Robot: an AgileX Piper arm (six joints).
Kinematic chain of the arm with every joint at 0, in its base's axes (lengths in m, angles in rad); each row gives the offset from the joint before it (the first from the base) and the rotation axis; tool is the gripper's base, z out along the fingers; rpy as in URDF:
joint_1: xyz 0 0 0.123 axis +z
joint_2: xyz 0 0 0 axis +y
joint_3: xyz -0.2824 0 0.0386 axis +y
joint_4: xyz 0.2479 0 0.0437 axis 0.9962 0 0.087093
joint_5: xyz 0 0 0 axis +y
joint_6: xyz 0.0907 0 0.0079 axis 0.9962 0 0.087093
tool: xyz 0 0 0 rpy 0 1.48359 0
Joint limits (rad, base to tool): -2.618..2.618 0..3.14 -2.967..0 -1.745..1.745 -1.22..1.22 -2.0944..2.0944
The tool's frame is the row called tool.
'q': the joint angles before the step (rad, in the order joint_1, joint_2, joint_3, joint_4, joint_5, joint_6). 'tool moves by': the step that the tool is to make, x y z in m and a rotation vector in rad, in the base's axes. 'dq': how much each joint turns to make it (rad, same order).
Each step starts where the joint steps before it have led.
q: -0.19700 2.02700 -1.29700 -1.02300 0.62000 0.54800
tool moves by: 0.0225 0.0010 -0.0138 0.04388 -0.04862 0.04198
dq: -0.00003 0.07699 -0.07516 0.01625 -0.07692 0.00070
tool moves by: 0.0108 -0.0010 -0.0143 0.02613 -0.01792 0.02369
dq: -0.00491 0.05320 -0.03404 -0.00325 -0.05104 0.01034
